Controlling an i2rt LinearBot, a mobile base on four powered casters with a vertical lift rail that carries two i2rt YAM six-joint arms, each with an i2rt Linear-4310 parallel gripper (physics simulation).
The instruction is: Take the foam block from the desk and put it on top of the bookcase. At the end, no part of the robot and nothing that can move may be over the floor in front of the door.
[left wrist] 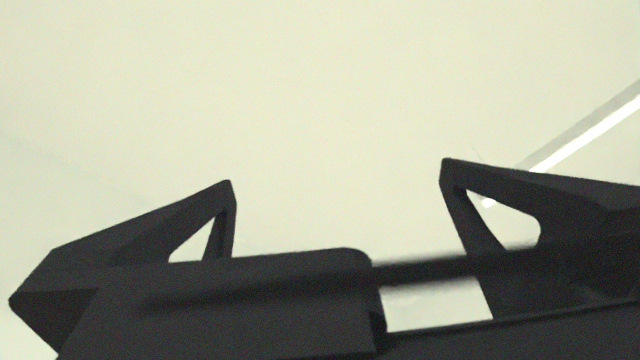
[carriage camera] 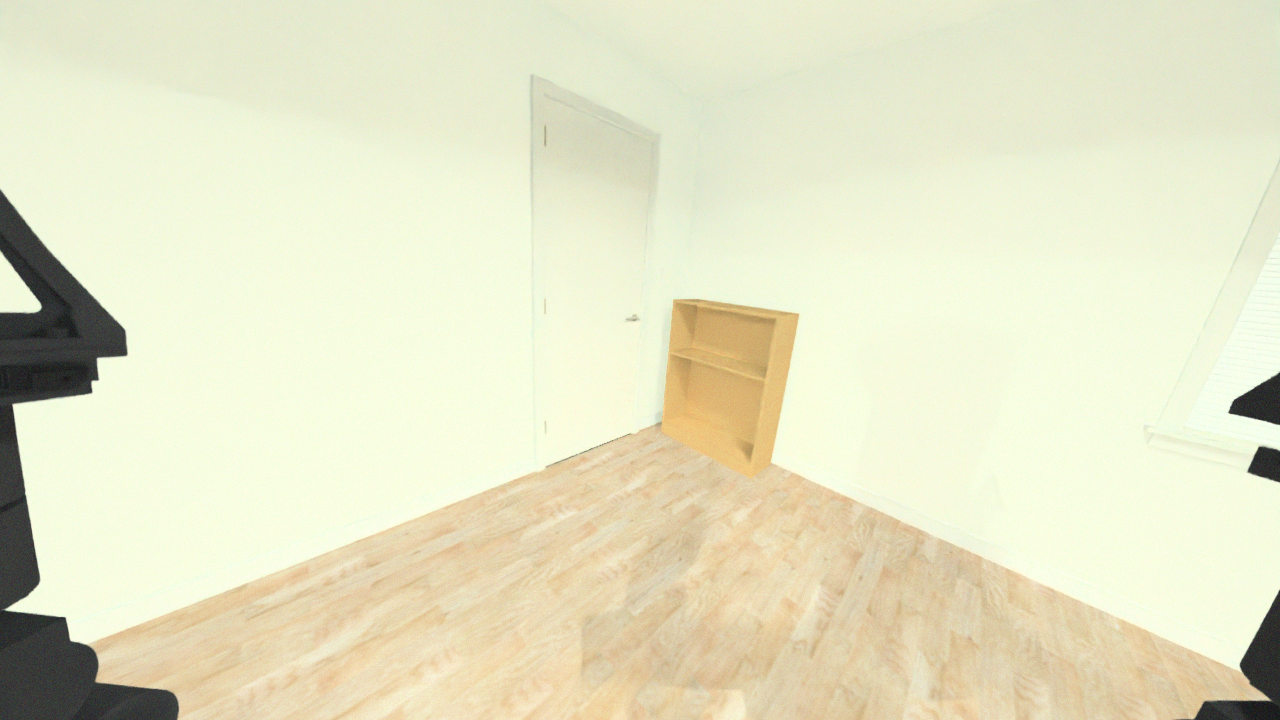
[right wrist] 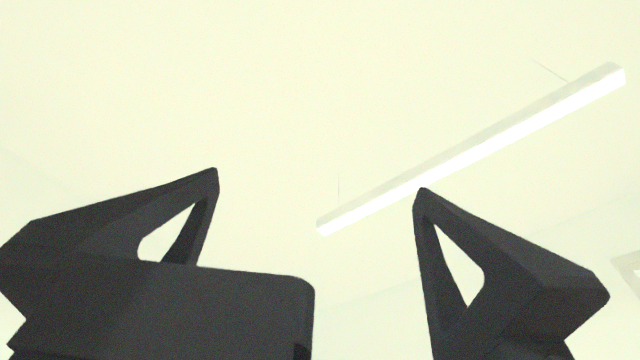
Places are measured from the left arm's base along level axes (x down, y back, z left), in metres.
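Where they show: left gripper, between the fingertips: [left wrist: 337,181]; right gripper, between the fingertips: [right wrist: 317,188].
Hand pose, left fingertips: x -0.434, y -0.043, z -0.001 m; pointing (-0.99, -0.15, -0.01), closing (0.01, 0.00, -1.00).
Note:
After its pixels a point has its place.
A light wooden bookcase [carriage camera: 782,394] @(x 0.333, y -2.020, z -1.276 m) with open shelves stands in the corner of the room, right of the white door [carriage camera: 590,268] @(x -0.377, y -2.031, z 0.009 m) in the carriage view. Its top shows at a shallow angle, with no object seen on it. The foam block and the desk do not show in these views. My left gripper [left wrist: 337,181] @(x -0.434, y -0.043, z -0.001 m) is open and empty, pointing up toward the ceiling; part of it shows at the left edge of the carriage view. My right gripper [right wrist: 317,188] @(x -0.439, y -0.021, z -0.663 m) is open and empty, also pointing up; a small part of it shows at the right edge of the carriage view.
Wood floor [carriage camera: 501,573] @(x 0.863, y -1.026, z 0.189 m) lies between the robot and the bookcase and runs up to the door. A window [carriage camera: 1244,358] @(x -0.268, y -1.004, z -2.408 m) is in the wall at the right of the carriage view. A long ceiling lamp [left wrist: 590,132] @(x -1.214, y -0.629, z -1.071 m) [right wrist: 470,155] @(x -1.214, y -0.486, z -1.231 m) shows in both wrist views.

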